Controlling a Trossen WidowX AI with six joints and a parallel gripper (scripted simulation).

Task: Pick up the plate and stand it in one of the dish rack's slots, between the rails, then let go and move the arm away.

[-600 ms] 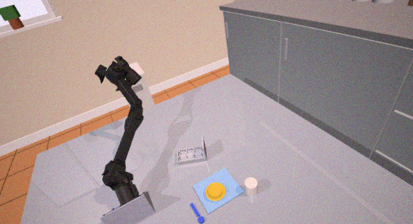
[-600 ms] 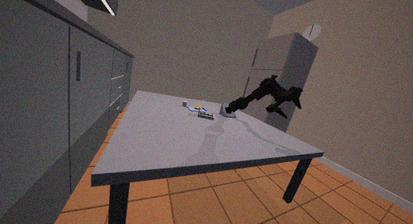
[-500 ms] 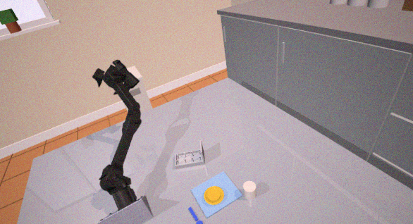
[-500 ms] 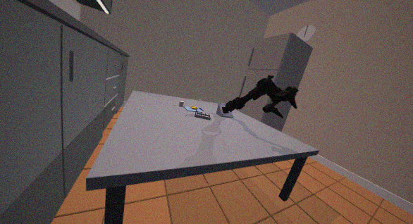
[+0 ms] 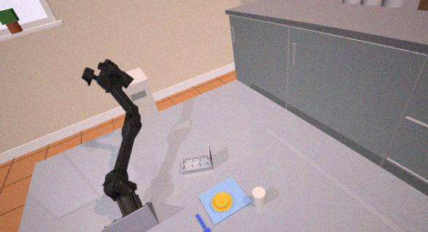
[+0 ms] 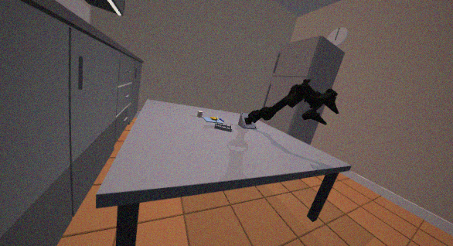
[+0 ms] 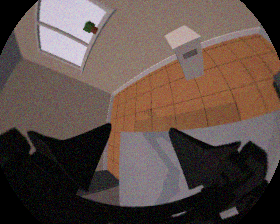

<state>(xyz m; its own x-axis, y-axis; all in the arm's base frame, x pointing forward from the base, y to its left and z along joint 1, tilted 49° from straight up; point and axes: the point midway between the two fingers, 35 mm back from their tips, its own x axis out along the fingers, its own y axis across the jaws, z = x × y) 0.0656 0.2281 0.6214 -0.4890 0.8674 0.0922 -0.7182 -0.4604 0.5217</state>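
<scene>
Now: the yellow plate 210 mm ahead of my gripper tip, 770 mm to the right of it and 260 mm below it. From my gripper tip the other things lie so: blue utensil 120 mm ahead, 800 mm to the right, 270 mm below; white cup 320 mm ahead, 840 mm to the right, 250 mm below; grey dish rack 230 mm ahead, 560 mm to the right, 250 mm below.
</scene>
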